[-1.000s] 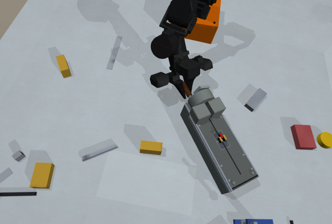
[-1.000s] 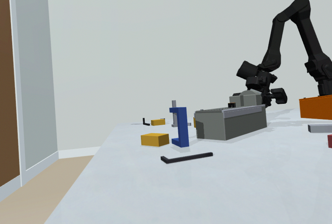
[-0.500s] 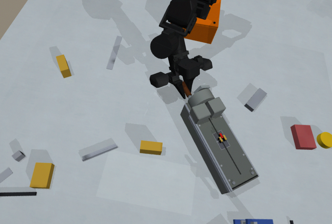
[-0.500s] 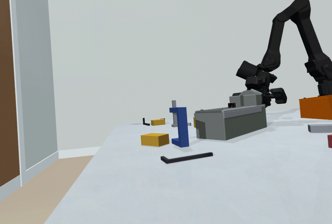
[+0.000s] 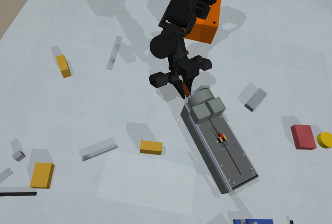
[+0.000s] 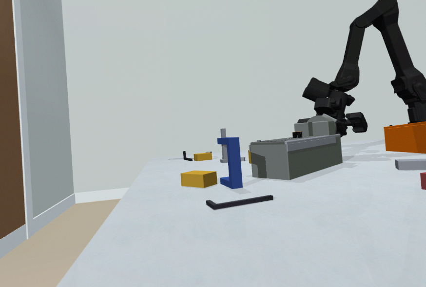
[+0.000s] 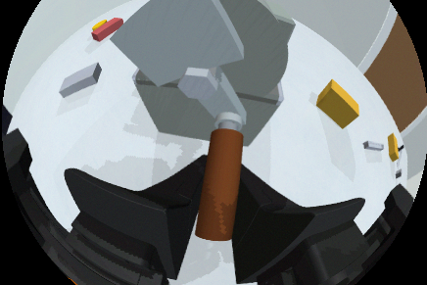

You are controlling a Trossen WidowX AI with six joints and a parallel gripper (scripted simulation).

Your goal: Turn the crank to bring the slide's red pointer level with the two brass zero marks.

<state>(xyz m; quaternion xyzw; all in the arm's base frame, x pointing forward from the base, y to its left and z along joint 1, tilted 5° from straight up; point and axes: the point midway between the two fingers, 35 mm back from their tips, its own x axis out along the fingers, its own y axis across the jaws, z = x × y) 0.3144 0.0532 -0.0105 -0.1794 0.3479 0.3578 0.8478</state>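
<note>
My gripper tip is now 12 cm to the right of the red pointer, 10 cm short of it and 4 cm below it. Also, from my gripper tip: brown handle 3 cm above, 1 cm to the right, 1 cm behind; then grey block 22 cm to the left, 11 cm behind, 3 cm below; then blue clamp 27 cm to the left, 27 cm ahead, 1 cm above.
</note>
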